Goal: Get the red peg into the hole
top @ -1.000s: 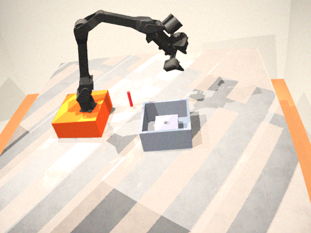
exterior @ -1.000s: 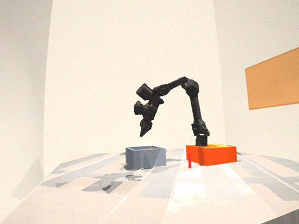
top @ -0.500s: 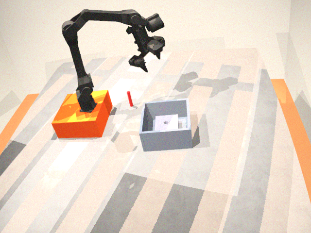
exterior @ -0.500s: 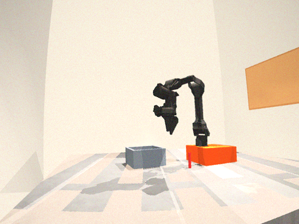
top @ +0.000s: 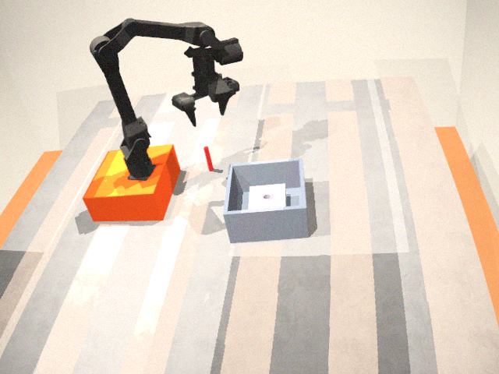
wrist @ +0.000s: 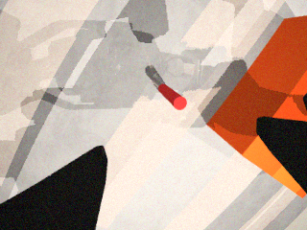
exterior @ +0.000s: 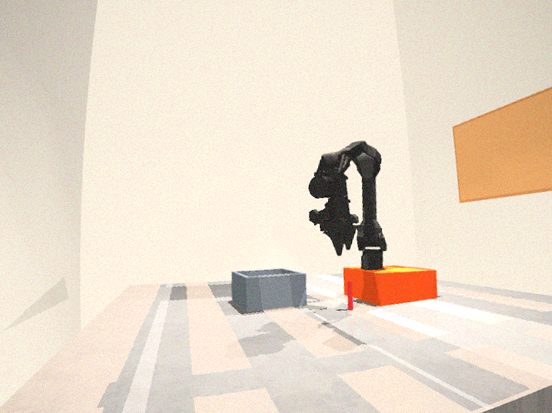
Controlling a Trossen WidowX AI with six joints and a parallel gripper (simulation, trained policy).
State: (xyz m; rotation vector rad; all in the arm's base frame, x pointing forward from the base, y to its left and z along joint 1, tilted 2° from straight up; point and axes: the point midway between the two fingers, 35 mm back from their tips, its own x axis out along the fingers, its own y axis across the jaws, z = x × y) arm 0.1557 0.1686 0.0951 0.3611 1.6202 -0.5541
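My gripper tip is now 20 mm past the red peg, 20 mm to the left of it and 120 mm above it. Also, from my gripper tip: plate: 210 mm ahead, 170 mm to the right, 120 mm below; grey box: 210 mm ahead, 170 mm to the right, 130 mm below.
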